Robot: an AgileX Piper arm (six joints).
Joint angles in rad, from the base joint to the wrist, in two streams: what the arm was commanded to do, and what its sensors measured. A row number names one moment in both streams.
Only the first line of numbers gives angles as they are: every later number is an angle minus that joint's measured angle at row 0.
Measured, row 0:
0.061, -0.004, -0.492, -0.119, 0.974, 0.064
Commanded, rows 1 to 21:
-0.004, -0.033, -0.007, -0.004, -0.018, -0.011
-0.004, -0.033, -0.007, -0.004, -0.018, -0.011
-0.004, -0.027, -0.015, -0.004, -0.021, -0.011
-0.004, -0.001, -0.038, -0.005, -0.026, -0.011
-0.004, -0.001, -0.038, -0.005, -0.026, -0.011
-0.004, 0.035, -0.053, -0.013, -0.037, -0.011
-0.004, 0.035, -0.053, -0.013, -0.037, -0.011
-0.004, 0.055, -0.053, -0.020, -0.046, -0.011
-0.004, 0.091, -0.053, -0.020, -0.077, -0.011
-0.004, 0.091, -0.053, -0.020, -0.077, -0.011
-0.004, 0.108, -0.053, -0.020, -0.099, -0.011
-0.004, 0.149, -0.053, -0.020, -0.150, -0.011
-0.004, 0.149, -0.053, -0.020, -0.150, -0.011
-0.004, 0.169, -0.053, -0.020, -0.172, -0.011
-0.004, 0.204, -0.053, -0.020, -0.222, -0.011
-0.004, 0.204, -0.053, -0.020, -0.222, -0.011
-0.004, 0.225, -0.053, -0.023, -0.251, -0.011
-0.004, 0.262, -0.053, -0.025, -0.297, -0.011
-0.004, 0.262, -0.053, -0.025, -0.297, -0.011
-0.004, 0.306, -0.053, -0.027, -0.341, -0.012
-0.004, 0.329, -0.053, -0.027, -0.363, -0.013
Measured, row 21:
0.000, 0.278, -0.046, -0.017, -0.292, 0.000
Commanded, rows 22 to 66:
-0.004, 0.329, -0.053, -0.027, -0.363, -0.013
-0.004, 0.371, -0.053, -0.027, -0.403, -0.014
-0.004, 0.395, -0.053, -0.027, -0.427, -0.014
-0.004, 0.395, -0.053, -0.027, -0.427, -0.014
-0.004, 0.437, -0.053, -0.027, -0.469, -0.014
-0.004, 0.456, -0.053, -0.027, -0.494, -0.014
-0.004, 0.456, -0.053, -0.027, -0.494, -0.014
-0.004, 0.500, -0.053, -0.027, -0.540, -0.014
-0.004, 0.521, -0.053, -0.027, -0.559, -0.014
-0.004, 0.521, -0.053, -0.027, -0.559, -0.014
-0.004, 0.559, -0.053, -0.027, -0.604, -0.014
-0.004, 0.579, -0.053, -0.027, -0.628, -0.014
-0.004, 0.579, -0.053, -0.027, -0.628, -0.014
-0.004, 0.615, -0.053, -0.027, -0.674, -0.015
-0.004, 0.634, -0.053, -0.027, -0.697, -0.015
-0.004, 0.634, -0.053, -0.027, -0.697, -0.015
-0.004, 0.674, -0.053, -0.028, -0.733, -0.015
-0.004, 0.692, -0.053, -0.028, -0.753, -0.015
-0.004, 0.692, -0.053, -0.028, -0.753, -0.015
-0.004, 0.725, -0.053, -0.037, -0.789, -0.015
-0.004, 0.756, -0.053, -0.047, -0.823, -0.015
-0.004, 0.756, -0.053, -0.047, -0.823, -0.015
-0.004, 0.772, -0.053, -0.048, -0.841, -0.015
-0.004, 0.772, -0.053, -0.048, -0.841, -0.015
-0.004, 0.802, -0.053, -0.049, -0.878, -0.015
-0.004, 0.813, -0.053, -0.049, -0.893, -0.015
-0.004, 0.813, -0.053, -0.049, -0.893, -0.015
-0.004, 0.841, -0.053, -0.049, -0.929, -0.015
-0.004, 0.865, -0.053, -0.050, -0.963, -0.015
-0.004, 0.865, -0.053, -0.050, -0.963, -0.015
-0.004, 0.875, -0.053, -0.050, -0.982, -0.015
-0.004, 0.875, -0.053, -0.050, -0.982, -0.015
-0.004, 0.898, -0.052, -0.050, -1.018, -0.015
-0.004, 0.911, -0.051, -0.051, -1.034, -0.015
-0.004, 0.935, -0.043, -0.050, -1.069, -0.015
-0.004, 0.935, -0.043, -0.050, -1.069, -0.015
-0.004, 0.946, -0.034, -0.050, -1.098, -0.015
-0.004, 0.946, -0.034, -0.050, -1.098, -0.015
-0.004, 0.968, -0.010, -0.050, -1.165, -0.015
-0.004, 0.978, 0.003, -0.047, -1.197, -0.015
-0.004, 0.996, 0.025, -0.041, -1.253, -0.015
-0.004, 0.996, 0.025, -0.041, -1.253, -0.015
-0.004, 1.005, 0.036, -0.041, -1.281, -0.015
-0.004, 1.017, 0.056, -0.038, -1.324, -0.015
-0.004, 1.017, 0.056, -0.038, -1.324, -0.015
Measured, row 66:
0.000, 1.005, 0.034, -0.041, -1.238, -0.011
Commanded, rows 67 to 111:
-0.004, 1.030, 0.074, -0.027, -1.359, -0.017
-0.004, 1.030, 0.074, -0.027, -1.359, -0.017
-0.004, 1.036, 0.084, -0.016, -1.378, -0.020
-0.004, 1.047, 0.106, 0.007, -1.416, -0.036
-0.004, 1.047, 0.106, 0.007, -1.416, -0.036
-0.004, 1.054, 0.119, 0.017, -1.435, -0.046
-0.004, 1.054, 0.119, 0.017, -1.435, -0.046
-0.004, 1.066, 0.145, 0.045, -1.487, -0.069
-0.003, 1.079, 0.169, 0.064, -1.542, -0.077
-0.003, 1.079, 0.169, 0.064, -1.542, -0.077
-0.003, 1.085, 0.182, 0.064, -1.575, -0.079
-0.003, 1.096, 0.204, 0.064, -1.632, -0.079
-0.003, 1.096, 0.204, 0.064, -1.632, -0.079
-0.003, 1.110, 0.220, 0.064, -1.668, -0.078
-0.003, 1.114, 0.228, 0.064, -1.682, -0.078
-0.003, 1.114, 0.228, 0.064, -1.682, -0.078
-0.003, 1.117, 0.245, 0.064, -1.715, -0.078
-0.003, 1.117, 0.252, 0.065, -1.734, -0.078
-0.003, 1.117, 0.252, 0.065, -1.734, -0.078
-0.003, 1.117, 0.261, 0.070, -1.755, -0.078
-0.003, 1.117, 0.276, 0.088, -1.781, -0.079
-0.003, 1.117, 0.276, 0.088, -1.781, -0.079
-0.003, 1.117, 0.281, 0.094, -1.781, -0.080
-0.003, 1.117, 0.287, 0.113, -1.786, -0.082
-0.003, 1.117, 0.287, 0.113, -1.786, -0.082
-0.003, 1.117, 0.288, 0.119, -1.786, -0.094
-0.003, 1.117, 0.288, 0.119, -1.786, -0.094
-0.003, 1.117, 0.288, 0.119, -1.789, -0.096
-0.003, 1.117, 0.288, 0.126, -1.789, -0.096
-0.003, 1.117, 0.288, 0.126, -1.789, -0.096
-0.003, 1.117, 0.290, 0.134, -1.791, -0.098
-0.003, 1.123, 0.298, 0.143, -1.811, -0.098
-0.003, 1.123, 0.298, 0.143, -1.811, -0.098
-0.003, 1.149, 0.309, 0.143, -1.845, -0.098
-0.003, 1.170, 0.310, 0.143, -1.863, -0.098
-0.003, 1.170, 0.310, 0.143, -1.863, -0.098
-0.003, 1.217, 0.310, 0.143, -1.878, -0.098
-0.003, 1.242, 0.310, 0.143, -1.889, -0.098
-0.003, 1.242, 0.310, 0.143, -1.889, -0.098
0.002, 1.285, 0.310, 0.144, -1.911, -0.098
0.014, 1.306, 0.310, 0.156, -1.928, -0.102
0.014, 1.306, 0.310, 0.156, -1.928, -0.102
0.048, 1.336, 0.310, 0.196, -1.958, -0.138
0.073, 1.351, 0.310, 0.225, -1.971, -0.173
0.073, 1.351, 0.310, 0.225, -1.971, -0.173
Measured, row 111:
0.028, 1.320, 0.308, 0.177, -1.916, -0.107
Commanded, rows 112 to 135:
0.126, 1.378, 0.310, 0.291, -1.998, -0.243
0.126, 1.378, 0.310, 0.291, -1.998, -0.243
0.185, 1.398, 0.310, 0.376, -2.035, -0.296
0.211, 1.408, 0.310, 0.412, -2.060, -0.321
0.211, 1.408, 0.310, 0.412, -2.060, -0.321
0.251, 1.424, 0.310, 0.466, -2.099, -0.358
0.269, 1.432, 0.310, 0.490, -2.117, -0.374
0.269, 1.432, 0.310, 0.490, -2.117, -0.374
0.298, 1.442, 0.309, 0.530, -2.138, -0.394
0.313, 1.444, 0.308, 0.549, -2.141, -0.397
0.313, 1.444, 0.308, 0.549, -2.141, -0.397
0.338, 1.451, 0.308, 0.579, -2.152, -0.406
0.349, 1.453, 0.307, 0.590, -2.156, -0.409
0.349, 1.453, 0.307, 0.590, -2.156, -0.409
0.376, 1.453, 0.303, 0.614, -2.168, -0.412
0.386, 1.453, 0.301, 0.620, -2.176, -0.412
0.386, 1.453, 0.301, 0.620, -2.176, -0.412
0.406, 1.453, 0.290, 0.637, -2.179, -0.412
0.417, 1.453, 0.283, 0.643, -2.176, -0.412
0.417, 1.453, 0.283, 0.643, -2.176, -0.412
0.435, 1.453, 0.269, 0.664, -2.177, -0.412
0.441, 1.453, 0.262, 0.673, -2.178, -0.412
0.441, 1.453, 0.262, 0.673, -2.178, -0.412
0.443, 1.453, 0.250, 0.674, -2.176, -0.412
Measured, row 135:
0.434, 1.456, 0.273, 0.663, -2.157, -0.405
